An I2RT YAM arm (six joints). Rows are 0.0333 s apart.
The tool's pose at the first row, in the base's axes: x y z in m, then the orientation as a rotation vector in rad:
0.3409, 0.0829, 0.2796, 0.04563, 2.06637, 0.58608
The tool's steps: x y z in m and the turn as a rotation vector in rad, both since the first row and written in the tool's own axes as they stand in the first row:
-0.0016, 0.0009, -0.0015, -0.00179, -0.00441, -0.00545
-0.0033, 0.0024, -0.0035, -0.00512, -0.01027, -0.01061
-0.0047, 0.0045, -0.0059, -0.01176, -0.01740, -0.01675
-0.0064, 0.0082, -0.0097, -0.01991, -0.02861, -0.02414
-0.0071, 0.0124, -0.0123, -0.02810, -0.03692, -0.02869
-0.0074, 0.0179, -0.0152, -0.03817, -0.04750, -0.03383
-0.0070, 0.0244, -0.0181, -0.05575, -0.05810, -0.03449
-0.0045, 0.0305, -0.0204, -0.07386, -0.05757, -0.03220
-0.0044, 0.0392, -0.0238, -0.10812, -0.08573, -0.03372
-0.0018, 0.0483, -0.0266, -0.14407, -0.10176, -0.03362
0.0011, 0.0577, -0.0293, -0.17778, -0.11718, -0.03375
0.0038, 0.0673, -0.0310, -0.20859, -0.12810, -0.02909
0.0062, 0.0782, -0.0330, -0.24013, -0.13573, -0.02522
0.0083, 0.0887, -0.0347, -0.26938, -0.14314, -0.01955
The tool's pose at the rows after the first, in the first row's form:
0.3404, 0.0827, 0.2819, 0.04020, 2.06108, 0.58400
0.3394, 0.0828, 0.2848, 0.03461, 2.05394, 0.58348
0.3378, 0.0834, 0.2878, 0.02646, 2.04447, 0.58559
0.3349, 0.0847, 0.2924, 0.01736, 2.03045, 0.58790
0.3323, 0.0872, 0.2958, 0.01035, 2.01947, 0.59234
0.3290, 0.0909, 0.2996, 0.00233, 2.00563, 0.59799
0.3252, 0.0956, 0.3033, -0.00539, 1.98978, 0.61391
0.3207, 0.1008, 0.3049, -0.01362, 1.98465, 0.63368
0.3162, 0.1072, 0.3100, -0.02661, 1.94604, 0.66294
0.3107, 0.1148, 0.3129, -0.04235, 1.91827, 0.69627
0.3051, 0.1228, 0.3158, -0.05714, 1.89144, 0.72696
0.3003, 0.1314, 0.3184, -0.06673, 1.87005, 0.75816
0.2952, 0.1409, 0.3220, -0.07847, 1.85109, 0.78993
0.2906, 0.1500, 0.3255, -0.08716, 1.83304, 0.82039

